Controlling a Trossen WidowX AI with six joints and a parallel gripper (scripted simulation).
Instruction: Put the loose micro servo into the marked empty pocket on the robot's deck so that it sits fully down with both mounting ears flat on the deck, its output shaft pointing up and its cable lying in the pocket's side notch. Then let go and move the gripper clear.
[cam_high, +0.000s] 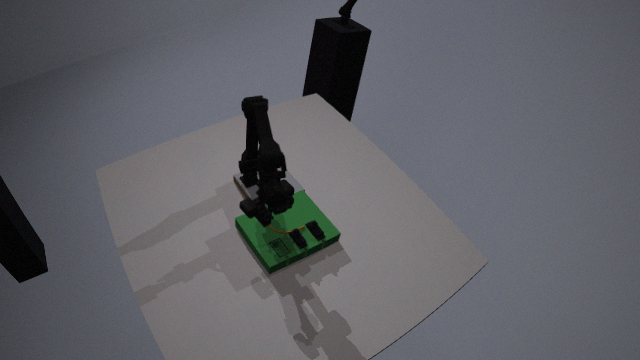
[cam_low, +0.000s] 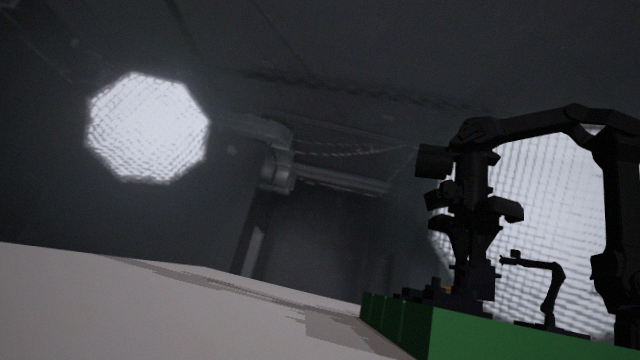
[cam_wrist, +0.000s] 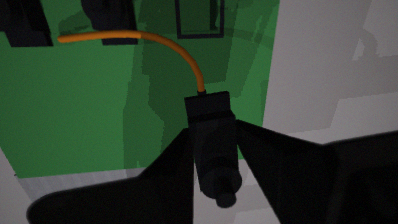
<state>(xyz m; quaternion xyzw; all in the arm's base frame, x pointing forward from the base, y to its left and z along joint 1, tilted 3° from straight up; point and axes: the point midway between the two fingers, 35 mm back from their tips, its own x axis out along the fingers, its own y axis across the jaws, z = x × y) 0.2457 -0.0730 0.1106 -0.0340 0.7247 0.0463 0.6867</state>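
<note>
Right now the green deck is 10 cm below my gripper tip, 7 cm to the left of it and 1 cm behind it.
</note>
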